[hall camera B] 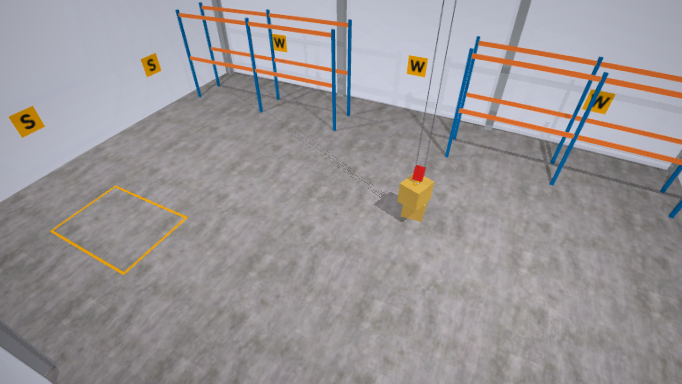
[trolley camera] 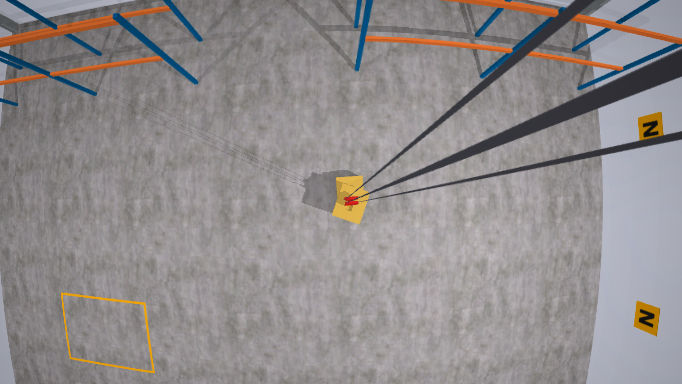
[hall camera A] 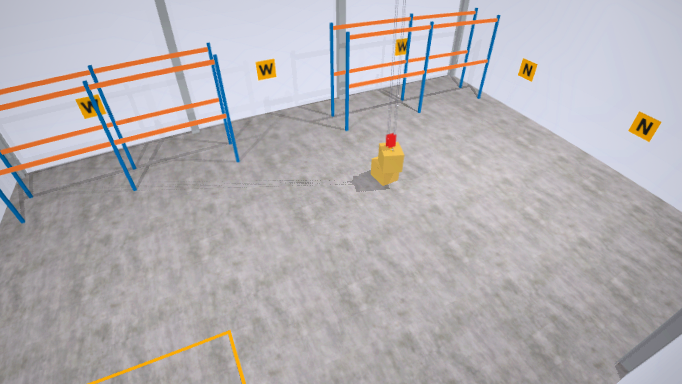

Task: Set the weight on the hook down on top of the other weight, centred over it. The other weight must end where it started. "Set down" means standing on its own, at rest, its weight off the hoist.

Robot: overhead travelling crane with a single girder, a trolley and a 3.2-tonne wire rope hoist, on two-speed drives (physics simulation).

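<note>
The red hook block [hall camera A: 391,140] [hall camera B: 419,173] [trolley camera: 351,201] hangs on its ropes and is joined to the top of the upper yellow weight [hall camera A: 391,162] [hall camera B: 408,194] [trolley camera: 345,212]. The other yellow weight [hall camera A: 375,169] [hall camera B: 419,215] [trolley camera: 350,181] stands on the floor, partly hidden below it. The upper weight overlaps the lower one but is off-centre and turned relative to it. In the trolley view the lower weight sticks out towards the racks. Whether the two weights touch, or a small gap lies between them, I cannot tell.
Blue and orange racks stand along the W wall, one rack [hall camera A: 347,80] [hall camera B: 333,80] and another rack [hall camera A: 110,135] [hall camera B: 578,129]. A yellow outlined square [hall camera B: 151,202] [trolley camera: 103,298] is marked on the floor, away from the weights.
</note>
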